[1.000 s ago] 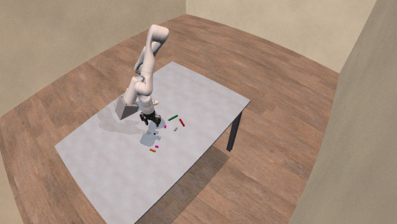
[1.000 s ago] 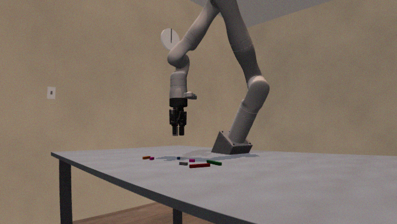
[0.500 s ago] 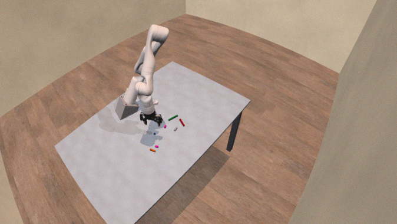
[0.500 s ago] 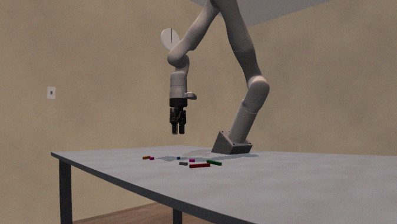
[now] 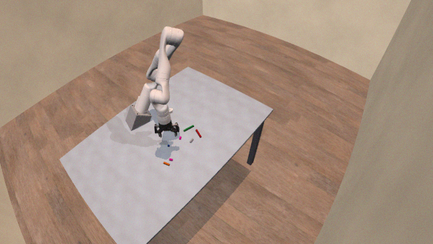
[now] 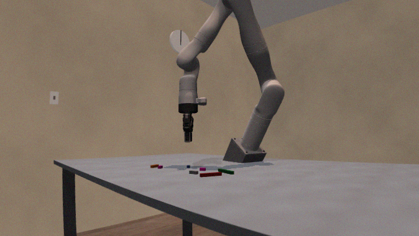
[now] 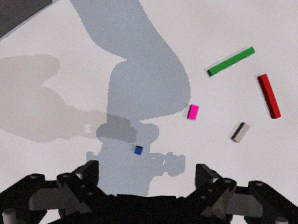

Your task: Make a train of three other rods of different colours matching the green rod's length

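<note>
Now: the grey rod 90 mm ahead of my hand, 110 mm to the left of it and 100 mm below it. From my hand the other things lie so: green rod (10 mm ahead, 180 mm to the left, 100 mm below); blue rod (10 mm behind, 10 mm to the right, 100 mm below); orange rod (70 mm ahead, 120 mm to the right, 100 mm below).
</note>
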